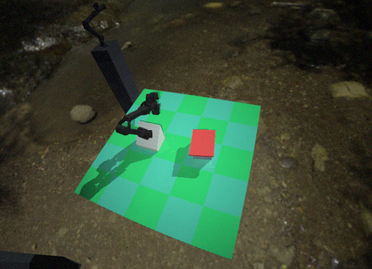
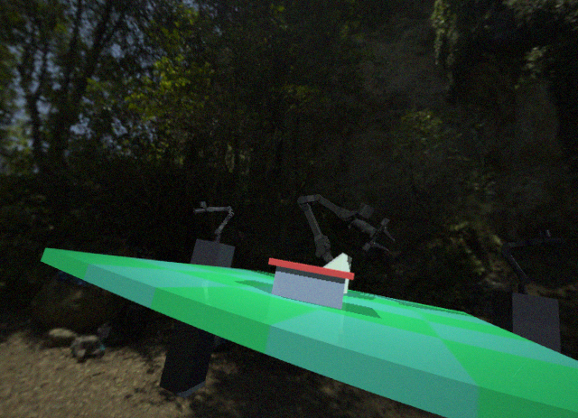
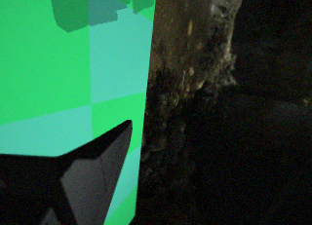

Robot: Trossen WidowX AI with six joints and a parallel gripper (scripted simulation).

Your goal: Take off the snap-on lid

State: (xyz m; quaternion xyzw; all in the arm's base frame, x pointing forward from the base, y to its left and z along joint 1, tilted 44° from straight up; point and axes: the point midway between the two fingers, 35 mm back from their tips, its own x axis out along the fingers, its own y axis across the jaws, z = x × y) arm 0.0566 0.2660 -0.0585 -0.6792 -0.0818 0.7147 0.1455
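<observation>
Now: gripper tip 420 mm short of the red lid, 270 mm to the left of it and 160 mm above it. Round my gripper tip: storage box: 420 mm ahead, 270 mm to the right, 200 mm below.
</observation>
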